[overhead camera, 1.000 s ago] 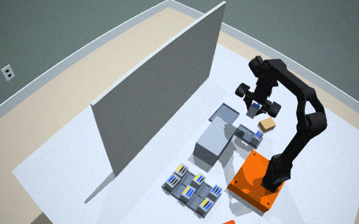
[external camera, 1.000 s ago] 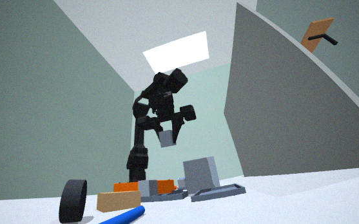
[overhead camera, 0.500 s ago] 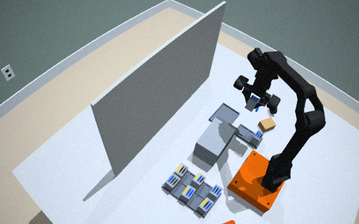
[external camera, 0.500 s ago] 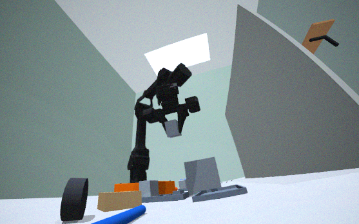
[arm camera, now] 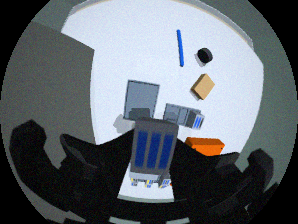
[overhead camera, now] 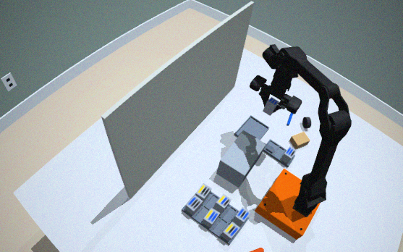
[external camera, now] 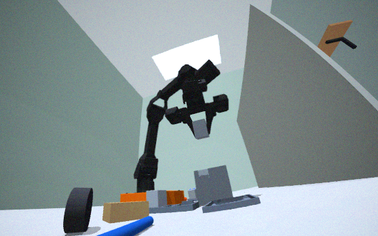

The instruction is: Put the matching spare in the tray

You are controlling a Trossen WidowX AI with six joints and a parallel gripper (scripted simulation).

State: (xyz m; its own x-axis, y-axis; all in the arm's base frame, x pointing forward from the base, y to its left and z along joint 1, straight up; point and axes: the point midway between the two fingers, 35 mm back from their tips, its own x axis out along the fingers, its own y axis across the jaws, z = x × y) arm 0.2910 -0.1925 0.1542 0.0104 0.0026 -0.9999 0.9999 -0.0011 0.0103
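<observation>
The grey tray is 3 cm ahead of my gripper tip and 17 cm below it. Also, from my gripper tip: grey block (1 cm behind, 18 cm to the left, 12 cm below); tan block (16 cm behind, 9 cm to the right, 16 cm below); blue rod (6 cm behind, 21 cm to the right, 17 cm below).
</observation>
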